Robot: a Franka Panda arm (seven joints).
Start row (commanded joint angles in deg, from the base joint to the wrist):
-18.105 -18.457 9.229 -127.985 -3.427 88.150 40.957
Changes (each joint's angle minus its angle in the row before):
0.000 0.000 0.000 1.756 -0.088 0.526 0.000
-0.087 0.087 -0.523 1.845 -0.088 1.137 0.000
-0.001 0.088 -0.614 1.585 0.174 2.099 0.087
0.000 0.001 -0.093 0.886 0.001 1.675 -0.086
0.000 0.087 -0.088 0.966 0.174 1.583 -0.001
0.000 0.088 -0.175 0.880 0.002 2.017 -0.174
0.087 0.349 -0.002 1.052 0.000 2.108 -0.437
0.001 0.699 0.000 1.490 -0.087 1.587 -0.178
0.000 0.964 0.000 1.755 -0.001 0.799 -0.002
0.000 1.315 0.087 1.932 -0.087 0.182 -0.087
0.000 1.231 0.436 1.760 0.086 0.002 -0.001
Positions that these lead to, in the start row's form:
-18.105 -18.457 9.229 -126.229 -3.515 88.676 40.957
-18.192 -18.370 8.706 -124.384 -3.603 89.813 40.957
-18.193 -18.282 8.092 -122.799 -3.429 91.912 41.044
-18.193 -18.281 7.999 -121.913 -3.428 93.587 40.958
-18.193 -18.194 7.911 -120.947 -3.254 95.170 40.957
-18.193 -18.106 7.736 -120.067 -3.252 97.187 40.783
-18.106 -17.757 7.734 -119.015 -3.252 99.295 40.346
-18.105 -17.058 7.734 -117.525 -3.339 100.882 40.168
-18.105 -16.094 7.734 -115.770 -3.340 101.681 40.166
-18.105 -14.779 7.821 -113.838 -3.427 101.863 40.079
-18.105 -13.548 8.257 -112.078 -3.341 101.865 40.078

